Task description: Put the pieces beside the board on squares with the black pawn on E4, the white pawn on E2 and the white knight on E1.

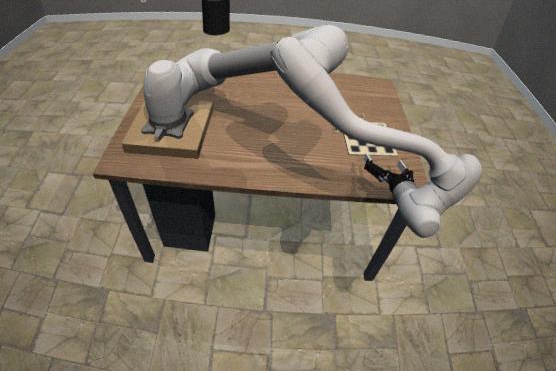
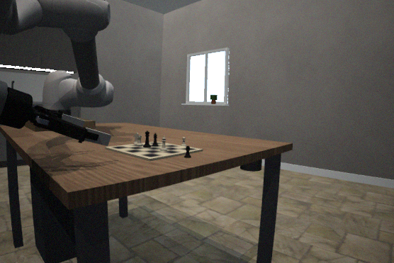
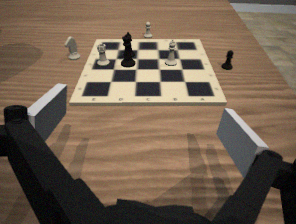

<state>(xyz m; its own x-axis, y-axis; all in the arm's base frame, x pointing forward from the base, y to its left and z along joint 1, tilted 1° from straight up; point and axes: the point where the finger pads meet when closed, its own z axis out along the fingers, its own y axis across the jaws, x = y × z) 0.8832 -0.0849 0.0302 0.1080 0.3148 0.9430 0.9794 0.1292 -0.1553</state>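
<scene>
My hand is 11 cm short of the black pawn, 23 cm to the right of it and 6 cm above it. From my hand the other things lie so: white knight 17 cm behind, 22 cm to the left, 5 cm below; chessboard 3 cm behind, 21 cm to the left, 7 cm below; pale pawn 1 cm ahead, 22 cm to the left, 4 cm below.
</scene>
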